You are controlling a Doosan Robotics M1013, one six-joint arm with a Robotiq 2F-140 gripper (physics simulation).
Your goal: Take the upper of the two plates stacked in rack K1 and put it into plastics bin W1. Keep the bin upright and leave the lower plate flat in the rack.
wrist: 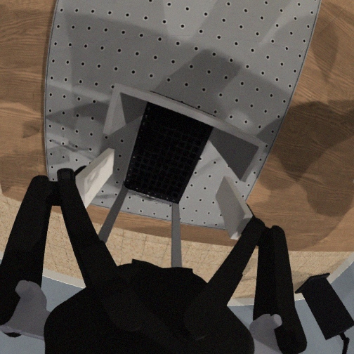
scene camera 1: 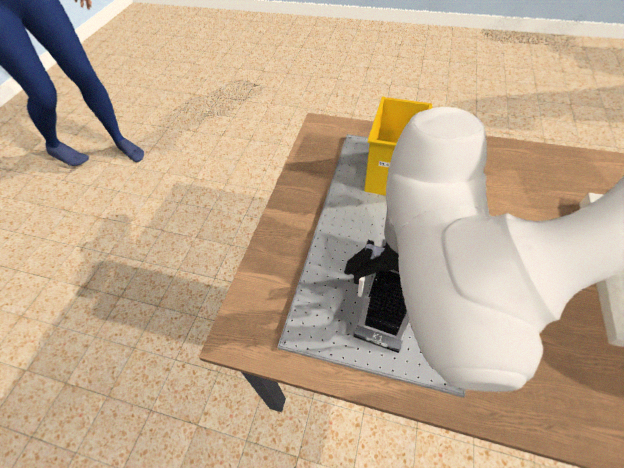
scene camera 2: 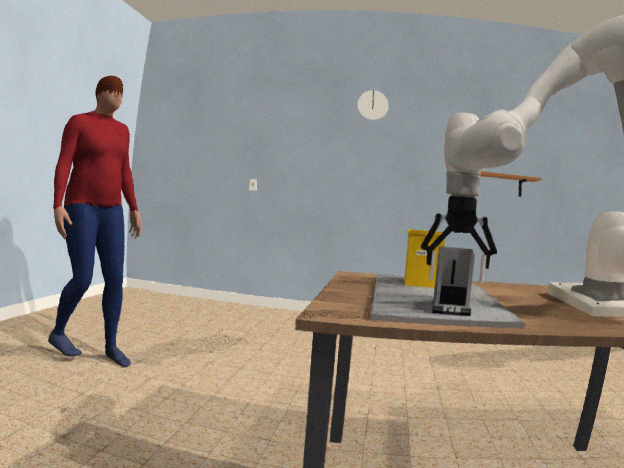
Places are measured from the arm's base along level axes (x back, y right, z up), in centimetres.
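Pixels of known places: gripper, fingertip midpoint: [scene camera 1: 394, 297] [scene camera 2: 456, 280]; arm's base, link origin: [scene camera 2: 604, 295].
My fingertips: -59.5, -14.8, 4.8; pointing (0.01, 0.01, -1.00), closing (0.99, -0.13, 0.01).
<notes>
Ahead of a thing's pixels: the offset from my fingertips to its top centre, as dx, dy, dz. "spot": to the spot under its first point.
Rack K1 @(-0.8, +0.1, +7.9) [scene camera 1: 375, 338] [scene camera 2: 463, 261] [wrist: 231, 129] is a tall grey holder standing upright on the pegboard. A black gridded plate @(-0.5, +1.1, -2.6) [scene camera 1: 385, 302] [wrist: 167, 152] lies in it and shows from above. The lower plate cannot be told apart beneath it. Plastics bin W1 @(-0.3, +42.4, +10.7) [scene camera 1: 375, 168] [scene camera 2: 418, 261] is yellow, open-topped and upright behind the rack. My gripper [scene camera 2: 457, 270] [wrist: 167, 174] is wide open and empty, pointing down. Its pale fingers show on either side of the rack in the second scene view. In the first scene view the arm hides one finger and part of the bin.
The perforated grey board @(spot: -12.0, -4.0, -7.3) [scene camera 1: 332, 322] [scene camera 2: 403, 316] [wrist: 70, 30] lies on a wooden table [scene camera 1: 241, 322] [scene camera 2: 352, 329]. My white arm [scene camera 1: 453, 251] [scene camera 2: 483, 141] reaches in from the right. A person [scene camera 2: 98, 161] in red and blue stands on the floor to the left.
</notes>
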